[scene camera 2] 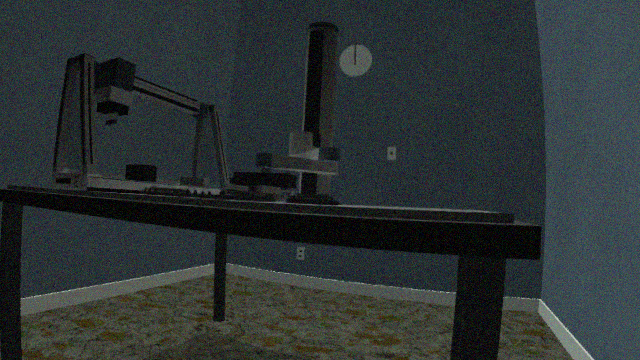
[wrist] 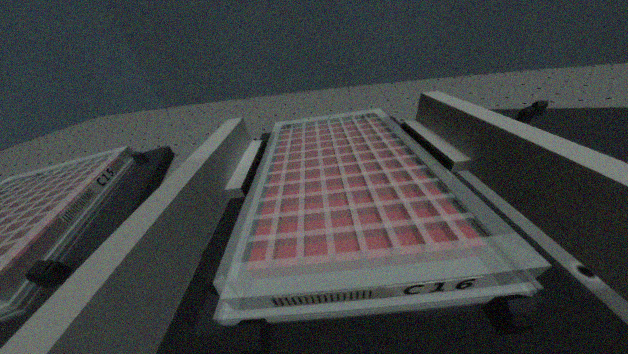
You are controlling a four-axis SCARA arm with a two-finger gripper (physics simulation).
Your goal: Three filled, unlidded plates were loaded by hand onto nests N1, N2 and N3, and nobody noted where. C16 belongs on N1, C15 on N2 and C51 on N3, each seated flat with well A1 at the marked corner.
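Places are measured from the arm's base along level axes (x ahead, y right, z down), in metres.
Pixels of known places: gripper, between the fingertips: (scene camera 2: 242, 187) (wrist: 331, 122).
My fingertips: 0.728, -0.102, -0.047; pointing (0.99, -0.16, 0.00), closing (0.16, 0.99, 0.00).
Behind a point stands the place of what it marks, as x, y, z.
Plate C16 (wrist: 350, 185) {0.685, -0.093, -0.035}, clear with red wells, lies in the middle of the wrist view, its label facing the camera, over a dark nest (wrist: 400, 332) {0.638, -0.081, -0.025}. My gripper (wrist: 331, 122) {0.728, -0.102, -0.047} (scene camera 2: 264, 189) is shut on it, a pad against each long side. No gap under the plate can be made out. Plate C15 (wrist: 45, 200) {0.671, -0.257, -0.038} lies at the left of the wrist view on another dark nest (wrist: 142, 187) {0.698, -0.228, -0.024}, outside the left finger. Part of a third dark nest (wrist: 595, 127) {0.750, 0.062, -0.025} shows beyond the right finger. The nest numbers and A1 marks cannot be read. C51 cannot be made out.
A perforated deck (wrist: 200, 115) {0.901, -0.337, -0.013} extends behind the plates. In the scene view, a gantry frame (scene camera 2: 75, 120) {0.850, 0.572, -0.258} with a hanging head (scene camera 2: 116, 75) {0.775, 0.466, -0.432} stands at the left of the table (scene camera 2: 350, 227) {1.050, -0.511, 0.013}, near a dark block (scene camera 2: 141, 172) {0.565, 0.527, -0.100}. The arm's column (scene camera 2: 320, 85) {0.075, -0.035, -0.560} rises right of the gantry.
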